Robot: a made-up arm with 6 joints. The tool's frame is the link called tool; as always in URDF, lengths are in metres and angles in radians. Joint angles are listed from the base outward.
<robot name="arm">
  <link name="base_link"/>
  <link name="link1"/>
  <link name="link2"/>
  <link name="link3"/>
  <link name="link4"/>
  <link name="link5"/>
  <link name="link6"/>
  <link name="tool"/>
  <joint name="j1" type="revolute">
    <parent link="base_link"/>
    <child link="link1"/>
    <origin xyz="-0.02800 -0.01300 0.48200"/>
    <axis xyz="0 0 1"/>
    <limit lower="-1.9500" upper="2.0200"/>
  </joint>
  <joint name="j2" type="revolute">
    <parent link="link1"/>
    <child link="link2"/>
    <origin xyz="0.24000 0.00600 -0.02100" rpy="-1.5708 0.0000 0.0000"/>
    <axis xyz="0 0 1"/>
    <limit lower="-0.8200" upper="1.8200"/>
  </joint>
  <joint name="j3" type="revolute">
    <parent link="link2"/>
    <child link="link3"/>
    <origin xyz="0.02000 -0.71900 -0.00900" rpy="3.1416 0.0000 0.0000"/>
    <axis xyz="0 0 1"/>
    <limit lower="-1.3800" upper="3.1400"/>
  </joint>
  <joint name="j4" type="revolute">
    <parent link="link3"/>
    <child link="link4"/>
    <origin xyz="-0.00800 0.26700 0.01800" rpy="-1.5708 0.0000 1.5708"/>
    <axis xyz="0 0 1"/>
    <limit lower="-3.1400" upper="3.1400"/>
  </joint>
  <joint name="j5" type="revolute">
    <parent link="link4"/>
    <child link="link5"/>
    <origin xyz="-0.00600 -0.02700 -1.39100" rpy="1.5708 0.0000 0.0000"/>
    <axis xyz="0 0 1"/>
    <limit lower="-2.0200" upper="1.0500"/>
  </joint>
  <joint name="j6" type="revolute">
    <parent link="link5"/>
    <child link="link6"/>
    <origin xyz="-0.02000 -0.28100 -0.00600" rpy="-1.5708 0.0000 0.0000"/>
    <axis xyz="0 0 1"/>
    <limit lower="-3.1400" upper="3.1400"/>
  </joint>
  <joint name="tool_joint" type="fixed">
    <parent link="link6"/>
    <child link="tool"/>
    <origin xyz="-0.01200 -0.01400 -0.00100" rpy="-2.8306 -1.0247 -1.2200"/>
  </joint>
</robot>
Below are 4 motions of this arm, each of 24 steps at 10 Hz.
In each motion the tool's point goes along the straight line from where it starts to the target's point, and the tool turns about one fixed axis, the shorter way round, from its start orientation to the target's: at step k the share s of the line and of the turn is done. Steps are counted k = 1, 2, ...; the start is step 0. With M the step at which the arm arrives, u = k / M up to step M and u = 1 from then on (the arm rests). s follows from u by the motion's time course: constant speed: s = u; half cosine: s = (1 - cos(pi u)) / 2; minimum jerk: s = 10 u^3 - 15 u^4 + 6 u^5.
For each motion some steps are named. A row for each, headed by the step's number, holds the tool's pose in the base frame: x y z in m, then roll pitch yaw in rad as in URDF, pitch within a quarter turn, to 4 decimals.
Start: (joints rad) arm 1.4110 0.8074 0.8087 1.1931 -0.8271 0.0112
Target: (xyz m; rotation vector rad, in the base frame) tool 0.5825 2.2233 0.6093 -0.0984 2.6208 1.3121
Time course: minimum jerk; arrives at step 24
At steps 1, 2, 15, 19, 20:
1: 0.5910 2.2407 1.1583 0.4517 -0.8163 -2.5969
2: 0.5909 2.2406 1.1558 0.4636 -0.8154 -2.6050
15: 0.5848 2.2281 0.7605 1.8272 -0.1257 3.0504
19: 0.5830 2.2244 0.6447 2.1169 0.1389 3.0819
20: 0.5828 2.2239 0.6288 2.1581 0.1742 3.0924

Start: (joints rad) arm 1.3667 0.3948 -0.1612 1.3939 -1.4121 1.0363
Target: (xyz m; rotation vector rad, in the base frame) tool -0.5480 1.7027 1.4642 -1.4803 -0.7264 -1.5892
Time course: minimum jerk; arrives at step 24
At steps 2, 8, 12, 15, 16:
2: 0.6484 1.7551 0.5914 2.2989 -0.0312 2.4700
8: 0.4022 1.7443 0.7711 2.2016 -0.3768 2.4045
12: 0.0533 1.7290 1.0256 2.0684 -0.8734 2.3624
15: -0.2170 1.7172 1.2228 1.8831 -1.2579 2.4336
16: -0.2956 1.7138 1.2801 1.7415 -1.3667 2.5437

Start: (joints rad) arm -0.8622 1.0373 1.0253 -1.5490 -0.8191 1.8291
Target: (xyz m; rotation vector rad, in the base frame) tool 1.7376 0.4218 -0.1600 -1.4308 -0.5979 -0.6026
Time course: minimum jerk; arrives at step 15
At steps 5, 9, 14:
5: 1.7153 -1.2895 0.7754 -0.7004 -0.5257 -2.2853
9: 1.7287 -0.2657 0.2158 -1.0765 -0.8580 -1.0211
14: 1.7375 0.4160 -0.1568 -1.4974 -0.7747 -0.0395

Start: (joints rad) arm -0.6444 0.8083 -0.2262 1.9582 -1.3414 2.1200
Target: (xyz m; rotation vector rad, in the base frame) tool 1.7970 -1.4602 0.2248 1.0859 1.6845 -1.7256
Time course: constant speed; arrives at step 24
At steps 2, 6, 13, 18, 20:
2: 1.3315 -1.3529 -0.0704 -2.3471 0.5437 1.6796
6: 1.4161 -1.3724 -0.0168 -2.2948 0.6473 1.8326
13: 1.5642 -1.4066 0.0772 -2.1397 0.8059 2.1530
18: 1.6700 -1.4309 0.1443 -1.9691 0.8895 2.4358
20: 1.7124 -1.4407 0.1711 -1.8870 0.9130 2.5620

